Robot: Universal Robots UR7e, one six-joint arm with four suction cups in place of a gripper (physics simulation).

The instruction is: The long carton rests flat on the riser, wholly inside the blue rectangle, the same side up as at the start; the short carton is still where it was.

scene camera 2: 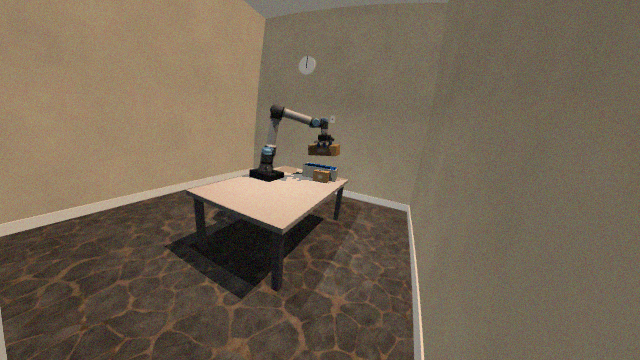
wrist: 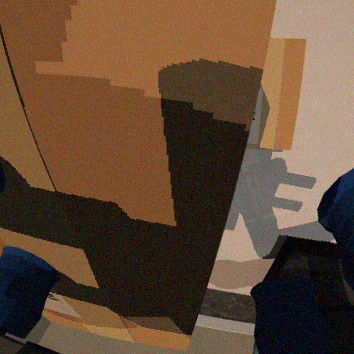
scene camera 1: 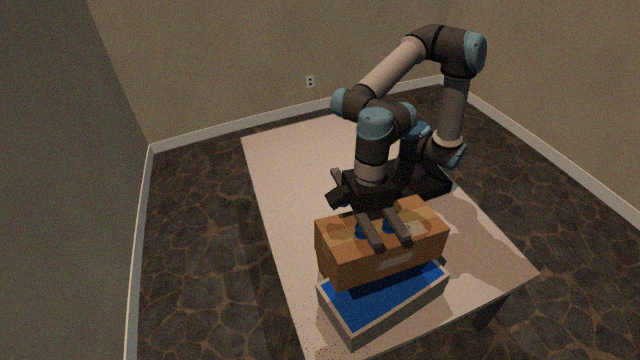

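Pixels of known places: hand, tool point: point(scene camera 2: 324, 146) point(wrist: 160, 234); arm's base, link origin: point(scene camera 2: 265, 171) point(wrist: 325, 288) point(scene camera 1: 410, 168).
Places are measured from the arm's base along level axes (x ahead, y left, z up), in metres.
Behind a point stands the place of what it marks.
Note:
The long orange-brown carton point(scene camera 1: 360, 272) @(z 0.262, x 0.403, y 0.607 m) point(scene camera 2: 332, 150) @(z 0.261, x 0.452, y 0.460 m) point(wrist: 115, 125) @(z 0.303, x 0.402, y 0.477 m) hangs well above the riser, about level, with a pale label on top. My suction gripper point(scene camera 1: 374, 229) point(scene camera 2: 324, 145) is on its top face and holds it. The grey riser point(scene camera 1: 400, 311) @(z 0.036, x 0.286, y 0.628 m) point(scene camera 2: 307, 171) @(z -0.001, x 0.223, y 0.395 m) stands on the table under it, apart from the carton. The blue rectangle point(scene camera 1: 360, 314) @(z 0.060, x 0.403, y 0.619 m) point(scene camera 2: 320, 165) @(z 0.062, x 0.282, y 0.552 m) covers the riser's top; the carton hides part of it in scene camera 1. The short carton point(scene camera 2: 321, 176) @(z -0.002, x 0.427, y 0.349 m) point(wrist: 292, 95) @(z 0.045, x 0.414, y 0.355 m) stands on the table beside the riser; the long carton hides it in scene camera 1.
The table point(scene camera 1: 290, 200) @(z -0.060, x 0.542, y -0.008 m) point(scene camera 2: 250, 195) @(z -0.060, x 0.297, y -0.419 m) carries the riser and the black arm base point(scene camera 2: 266, 174) @(z -0.007, x 0.070, y -0.052 m). The riser stands near one end of the table. Blue suction cups point(wrist: 25, 290) point(wrist: 285, 315) show at the wrist view's lower edges. Walls stand beyond the table.

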